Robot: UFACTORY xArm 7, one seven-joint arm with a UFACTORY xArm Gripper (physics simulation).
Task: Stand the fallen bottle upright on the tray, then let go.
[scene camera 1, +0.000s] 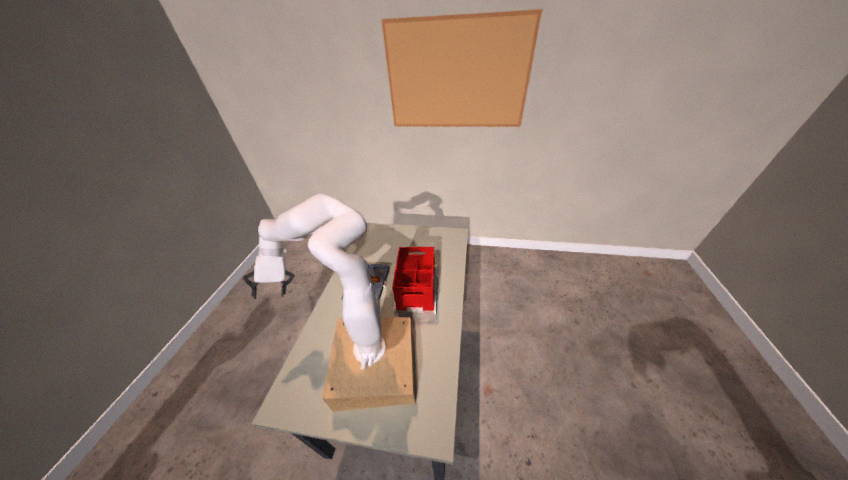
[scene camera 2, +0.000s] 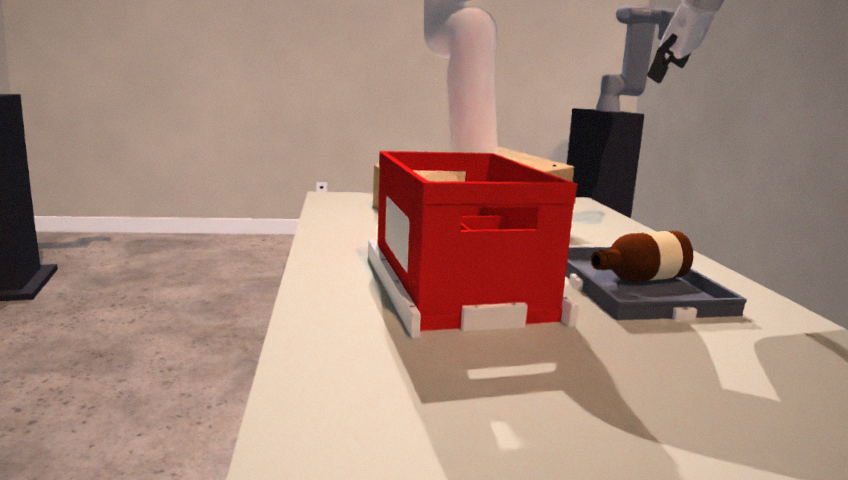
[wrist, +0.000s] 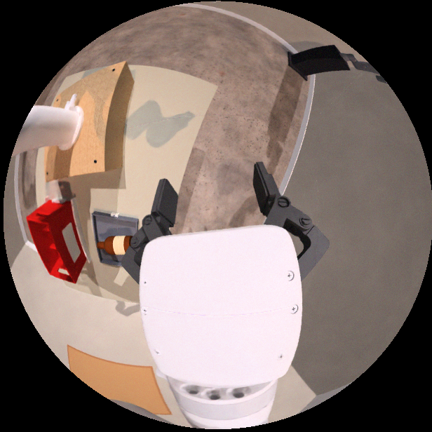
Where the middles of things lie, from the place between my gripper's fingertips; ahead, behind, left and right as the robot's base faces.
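Labels:
Brown bottle (scene camera 2: 635, 257): my hand far above it, far short of it, far to the left of it.

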